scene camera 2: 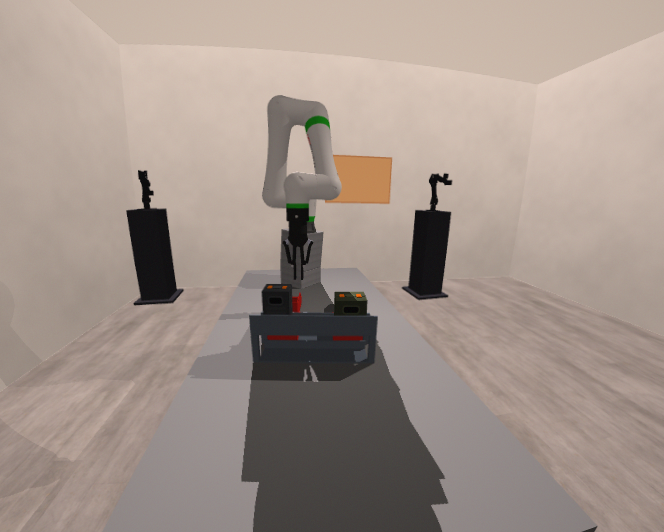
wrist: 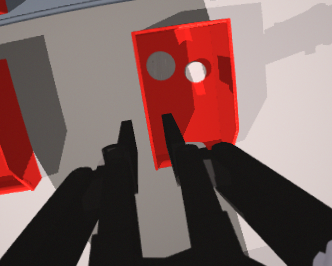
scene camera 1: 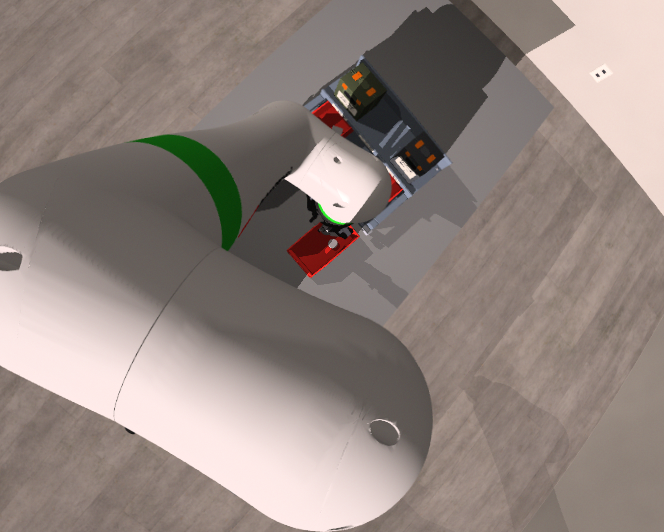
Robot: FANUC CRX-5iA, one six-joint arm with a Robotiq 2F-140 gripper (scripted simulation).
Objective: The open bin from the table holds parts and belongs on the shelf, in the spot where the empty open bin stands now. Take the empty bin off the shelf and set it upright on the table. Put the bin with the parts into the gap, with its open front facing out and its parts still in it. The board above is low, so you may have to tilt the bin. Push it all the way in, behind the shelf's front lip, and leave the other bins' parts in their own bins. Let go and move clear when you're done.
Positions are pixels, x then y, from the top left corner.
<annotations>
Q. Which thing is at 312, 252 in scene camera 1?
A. A red bin.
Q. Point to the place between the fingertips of my gripper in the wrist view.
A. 149, 133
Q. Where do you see a shelf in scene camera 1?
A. At 385, 130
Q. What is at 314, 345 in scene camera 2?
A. A shelf.
</annotations>
